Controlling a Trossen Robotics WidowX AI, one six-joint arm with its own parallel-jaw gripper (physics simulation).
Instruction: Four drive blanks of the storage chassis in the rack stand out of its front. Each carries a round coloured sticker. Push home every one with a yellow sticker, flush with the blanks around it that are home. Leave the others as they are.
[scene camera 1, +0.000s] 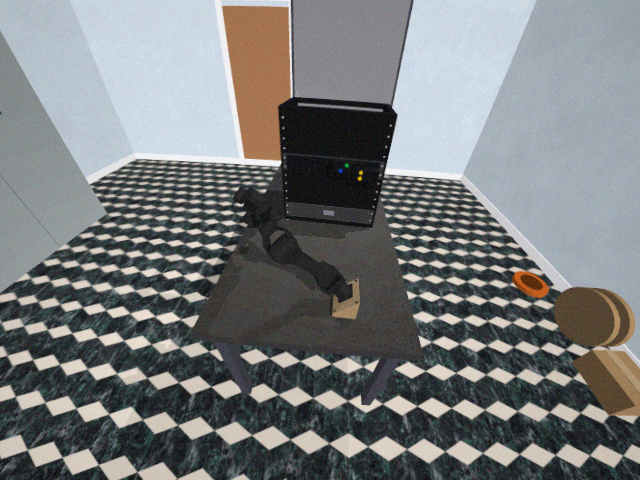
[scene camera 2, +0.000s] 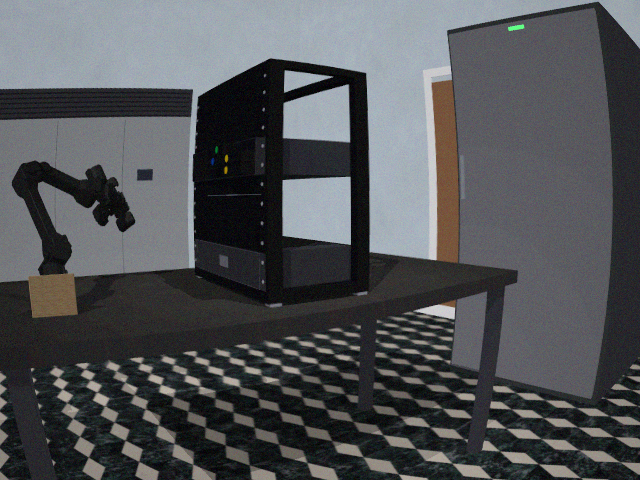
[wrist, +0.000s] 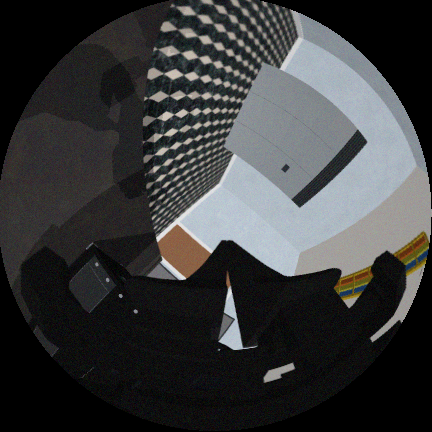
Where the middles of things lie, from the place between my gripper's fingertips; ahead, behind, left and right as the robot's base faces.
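Labels:
Hand 8 cm below the black rack (scene camera 2: 239, 147), 38 cm to the left of it, 32 cm short of it.

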